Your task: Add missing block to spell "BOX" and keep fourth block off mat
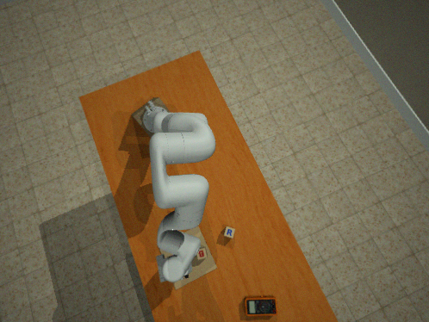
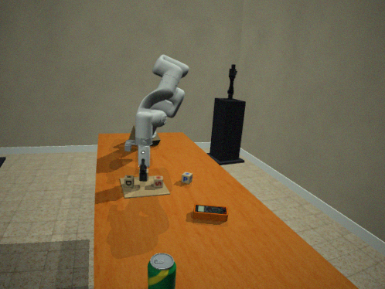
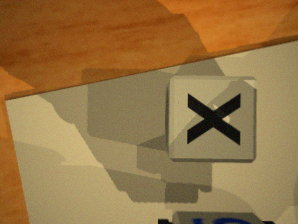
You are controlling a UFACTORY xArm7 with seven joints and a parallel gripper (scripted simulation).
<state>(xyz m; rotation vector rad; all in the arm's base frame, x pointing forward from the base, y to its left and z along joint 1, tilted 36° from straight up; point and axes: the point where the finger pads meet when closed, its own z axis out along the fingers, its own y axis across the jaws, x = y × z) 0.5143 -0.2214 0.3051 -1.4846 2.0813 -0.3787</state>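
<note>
Now: hand 5 cm above the tan mat. From my hand the other things lie so: orange multimeter: 32 cm ahead, 17 cm to the left, 4 cm below; green soda can: 63 cm ahead, 13 cm to the right, 1 cm above.
</note>
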